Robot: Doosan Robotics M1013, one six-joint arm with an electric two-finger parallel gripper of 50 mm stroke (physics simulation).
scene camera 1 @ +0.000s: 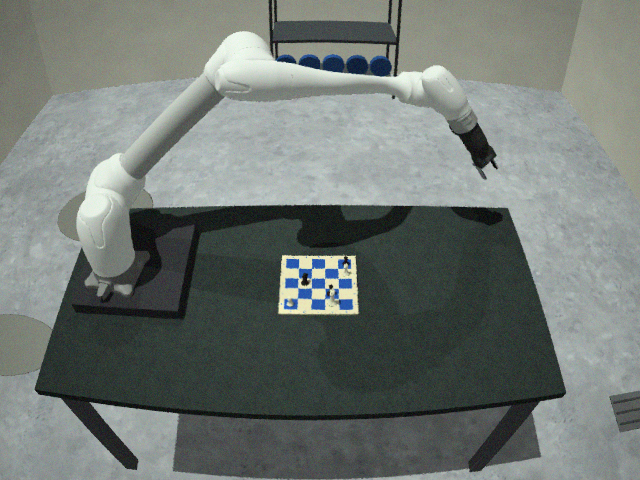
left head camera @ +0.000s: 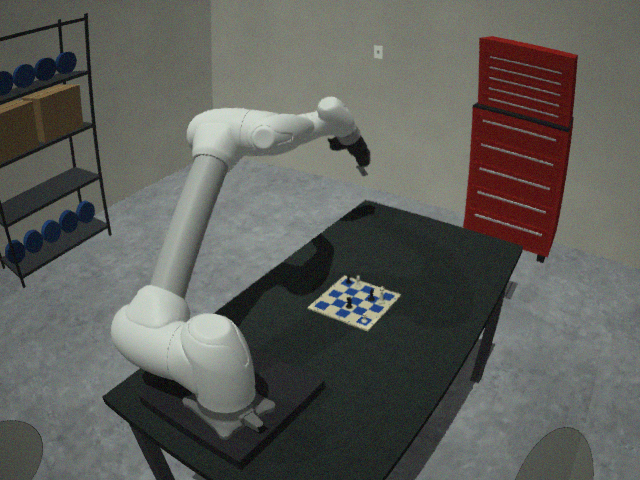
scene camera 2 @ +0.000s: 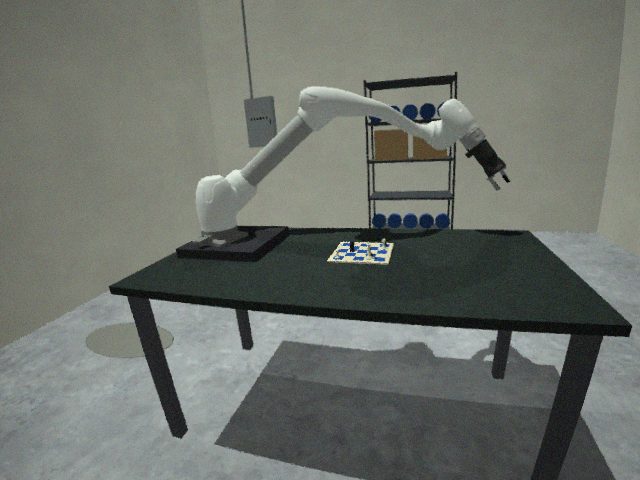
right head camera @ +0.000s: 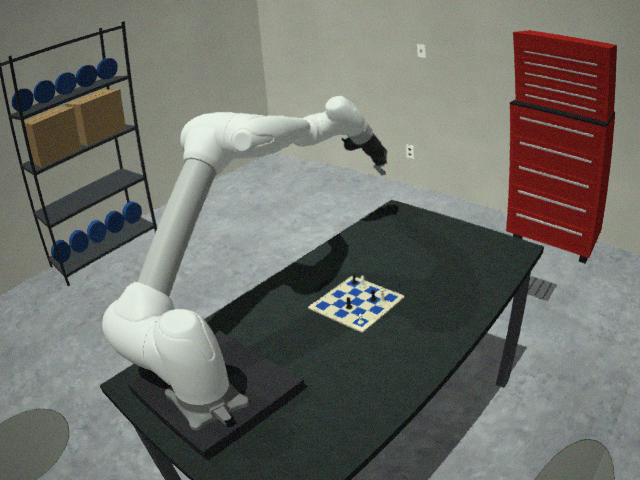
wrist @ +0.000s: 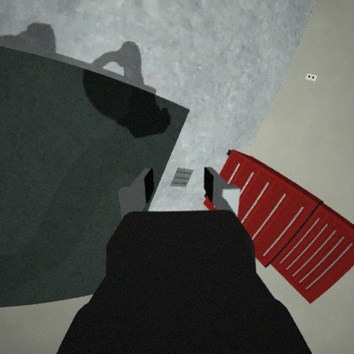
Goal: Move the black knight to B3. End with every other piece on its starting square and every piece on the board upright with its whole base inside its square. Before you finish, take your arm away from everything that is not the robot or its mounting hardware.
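Where they show: gripper, fingertip midpoint: (scene camera 1: 490,173) (left head camera: 365,169) (scene camera 2: 503,185) (right head camera: 384,168); arm's base, origin of the base link: (scene camera 1: 117,271) (left head camera: 228,406) (scene camera 2: 221,239) (right head camera: 206,399).
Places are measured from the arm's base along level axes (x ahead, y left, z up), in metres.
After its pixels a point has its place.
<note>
A small blue-and-cream chessboard (left head camera: 331,310) @(x 0.528, y 0.127, z -0.035 m) (right head camera: 331,309) @(x 0.533, y 0.131, z -0.034 m) (scene camera 1: 291,292) @(x 0.547, y 0.057, z -0.034 m) lies mid-table. In scene camera 1, one black piece (scene camera 1: 305,279) @(x 0.580, y 0.094, z -0.013 m) (left head camera: 349,303) @(x 0.574, y 0.094, z -0.016 m) (scene camera 2: 352,246) @(x 0.580, y 0.094, z -0.015 m) stands left of centre, another black piece (scene camera 1: 345,260) @(x 0.681, y 0.186, z -0.013 m) at the back right corner, and a third (scene camera 1: 330,288) @(x 0.656, y 0.066, z -0.004 m) right of centre. White pieces stand close in front of the latter two: one (scene camera 1: 346,268) @(x 0.689, y 0.149, z -0.006 m) and another (scene camera 1: 332,298) @(x 0.666, y 0.033, z -0.007 m). A low white piece (scene camera 1: 290,302) @(x 0.553, y 0.012, z -0.023 m) sits near the front left corner. Piece types are too small to tell, so the knight is unclear. My gripper (scene camera 1: 488,172) @(x 1.113, y 0.473, z 0.167 m) (scene camera 2: 501,183) @(x 1.113, y 0.473, z 0.167 m) (wrist: 178,177) is open and empty, high and far right of the board.
The dark table (scene camera 1: 439,330) @(x 0.976, y -0.011, z -0.040 m) (wrist: 40,175) carries my arm's base on a dark mounting plate (scene camera 1: 170,279) @(x 0.192, y 0.008, z -0.002 m) at the left. A red tool cabinet (left head camera: 516,149) (wrist: 280,205) stands beyond the table's far end. A storage rack (right head camera: 138,170) stands by the wall.
</note>
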